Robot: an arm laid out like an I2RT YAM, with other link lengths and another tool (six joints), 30 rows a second.
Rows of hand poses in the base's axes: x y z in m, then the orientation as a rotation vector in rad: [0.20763 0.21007 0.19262 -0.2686 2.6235 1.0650]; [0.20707 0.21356 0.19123 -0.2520 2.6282 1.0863]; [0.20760 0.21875 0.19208 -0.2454 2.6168 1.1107]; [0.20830 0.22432 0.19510 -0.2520 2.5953 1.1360]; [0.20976 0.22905 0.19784 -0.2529 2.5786 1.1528]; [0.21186 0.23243 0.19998 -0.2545 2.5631 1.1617]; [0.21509 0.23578 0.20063 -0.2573 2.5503 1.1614]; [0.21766 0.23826 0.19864 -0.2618 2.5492 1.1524]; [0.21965 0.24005 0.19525 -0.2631 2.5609 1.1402]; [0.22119 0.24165 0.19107 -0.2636 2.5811 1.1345]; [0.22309 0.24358 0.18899 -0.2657 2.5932 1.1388]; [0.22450 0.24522 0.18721 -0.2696 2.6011 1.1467]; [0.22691 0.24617 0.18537 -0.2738 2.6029 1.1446]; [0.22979 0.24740 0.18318 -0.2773 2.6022 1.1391]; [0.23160 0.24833 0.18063 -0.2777 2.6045 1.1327]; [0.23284 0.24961 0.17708 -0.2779 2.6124 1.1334]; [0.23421 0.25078 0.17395 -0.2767 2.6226 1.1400]
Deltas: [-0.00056 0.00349 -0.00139 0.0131 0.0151 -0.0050]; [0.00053 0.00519 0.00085 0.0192 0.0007 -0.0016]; [0.00070 0.00557 0.00302 0.0218 -0.0099 0.0048]; [0.00146 0.00473 0.00274 0.0157 -0.0078 0.0003]; [0.00210 0.00338 0.00214 0.0106 -0.0099 -0.0008]; [0.00323 0.00335 0.00065 0.0041 -0.0115 -0.0017]; [0.00257 0.00248 -0.00199 -0.0055 -0.0054 0.0003]; [0.00199 0.00179 -0.00339 -0.0116 0.0048 0.0007]; [0.00154 0.00160 -0.00418 -0.0106 0.0148 0.0042]; [0.00190 0.00193 -0.00208 -0.0019 0.0115 0.0056]; [0.00141 0.00164 -0.00178 0.0015 0.0090 0.0066]; [0.00241 0.00095 -0.00184 -0.0023 -0.0001 0.0027]; [0.00288 0.00123 -0.00219 -0.0034 -0.0034 0.0008]; [0.00181 0.00093 -0.00255 -0.0046 -0.0006 -0.0007]; [0.00124 0.00128 -0.00355 -0.0024 0.0069 0.0024]; [0.00137 0.00117 -0.00313 0.0004 0.0115 0.0034]
